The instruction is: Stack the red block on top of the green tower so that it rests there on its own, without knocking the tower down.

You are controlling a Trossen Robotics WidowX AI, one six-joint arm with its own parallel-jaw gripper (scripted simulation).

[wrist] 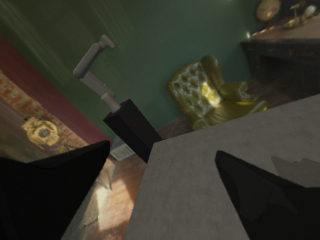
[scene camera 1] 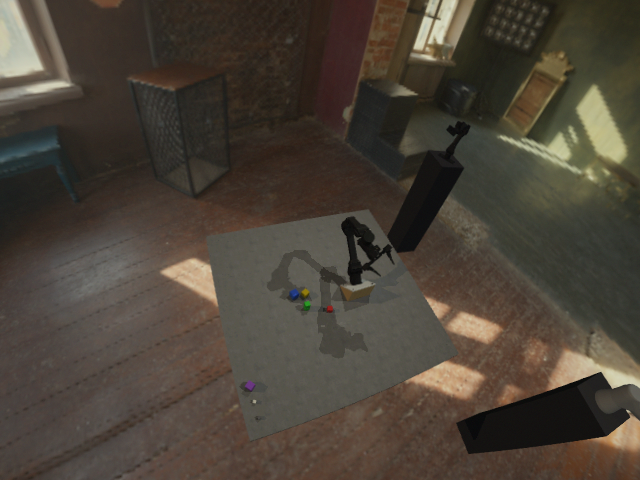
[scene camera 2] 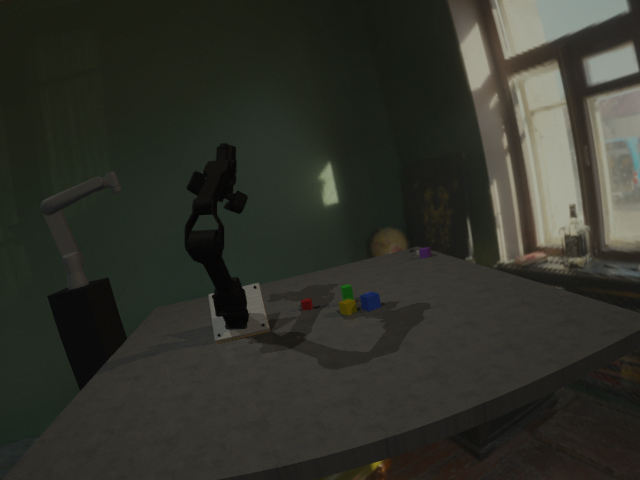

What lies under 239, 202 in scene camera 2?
The gripper.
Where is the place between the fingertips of the gripper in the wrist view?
163, 150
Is the gripper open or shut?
Open.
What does the gripper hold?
Nothing.
